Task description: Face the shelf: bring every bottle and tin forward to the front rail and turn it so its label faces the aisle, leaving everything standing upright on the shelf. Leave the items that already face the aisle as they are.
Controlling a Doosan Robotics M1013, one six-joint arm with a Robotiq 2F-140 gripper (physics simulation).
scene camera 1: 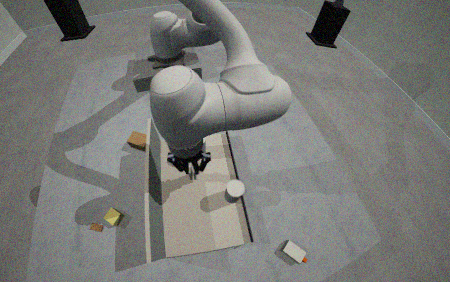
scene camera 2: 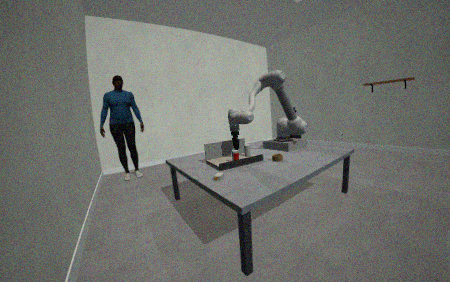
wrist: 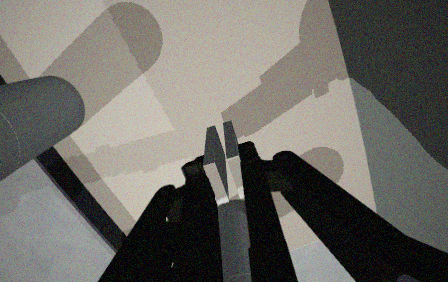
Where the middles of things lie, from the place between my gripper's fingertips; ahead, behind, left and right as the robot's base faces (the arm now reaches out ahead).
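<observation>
From my hand: shelf (scene camera 2: 240, 162), 40 mm ahead, 20 mm to the left, 40 mm above. Beige shelf board (scene camera 1: 197, 218), 40 mm ahead of my hand, 20 mm to the left, 40 mm below. Shelf back wall (scene camera 1: 154, 231), 50 mm ahead of my hand, 130 mm to the right, 40 mm above. Farthest from my hand of the things named here, going by their middles: the shelf back wall.
</observation>
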